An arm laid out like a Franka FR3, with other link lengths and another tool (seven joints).
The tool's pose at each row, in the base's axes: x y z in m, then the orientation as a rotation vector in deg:
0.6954 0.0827 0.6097 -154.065 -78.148 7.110
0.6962 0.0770 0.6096 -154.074 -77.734 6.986
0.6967 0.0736 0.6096 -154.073 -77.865 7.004
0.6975 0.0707 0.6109 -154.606 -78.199 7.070
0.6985 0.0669 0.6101 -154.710 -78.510 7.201
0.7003 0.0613 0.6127 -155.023 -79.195 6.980
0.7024 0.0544 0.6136 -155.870 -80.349 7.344
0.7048 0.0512 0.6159 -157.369 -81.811 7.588
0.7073 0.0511 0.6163 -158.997 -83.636 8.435
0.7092 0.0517 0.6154 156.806 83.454 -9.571
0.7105 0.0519 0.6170 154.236 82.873 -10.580
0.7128 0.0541 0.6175 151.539 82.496 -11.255
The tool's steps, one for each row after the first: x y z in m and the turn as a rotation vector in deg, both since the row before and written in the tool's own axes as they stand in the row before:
-0.0041 0.0040 -0.0004 0.131 0.170 0.234
-0.0024 0.0024 -0.0003 -0.048 -0.042 -0.074
-0.0019 0.0021 -0.0016 -0.549 -0.310 -0.011
-0.0025 0.0031 0.0004 -0.178 -0.189 -0.137
-0.0035 0.0044 -0.0031 -0.594 -0.140 -0.292
-0.0044 0.0056 -0.0015 -1.064 -0.796 -0.356
-0.0013 0.0035 -0.0026 -1.747 -1.034 -0.307
0.0013 0.0021 -0.0006 -1.855 -1.515 -0.443
0.0016 0.0013 0.0007 -1.653 -1.765 -0.446
0.0007 0.0009 -0.0017 -1.860 -1.827 -0.333
0.0030 0.0007 -0.0009 -1.989 -1.662 -0.494

